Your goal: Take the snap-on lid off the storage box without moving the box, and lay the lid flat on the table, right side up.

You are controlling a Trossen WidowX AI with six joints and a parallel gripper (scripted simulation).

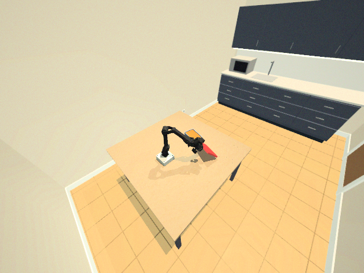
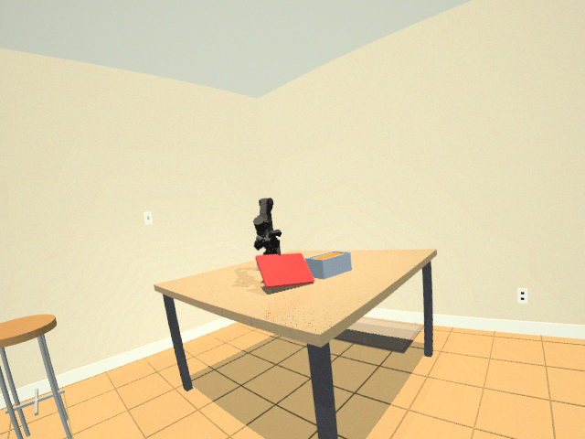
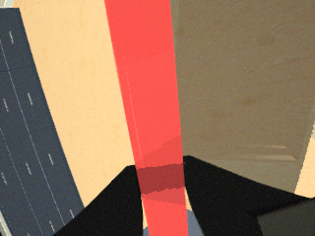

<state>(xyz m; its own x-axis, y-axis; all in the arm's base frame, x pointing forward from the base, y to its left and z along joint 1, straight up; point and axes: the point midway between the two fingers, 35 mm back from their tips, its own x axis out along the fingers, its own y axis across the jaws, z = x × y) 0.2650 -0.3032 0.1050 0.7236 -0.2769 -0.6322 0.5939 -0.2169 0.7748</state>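
The lid lies 5 cm below my gripper tip, 5 cm ahead of it and 4 cm to the right of it. Also, from my gripper tip: storage box 22 cm to the left, 15 cm ahead, 9 cm below.
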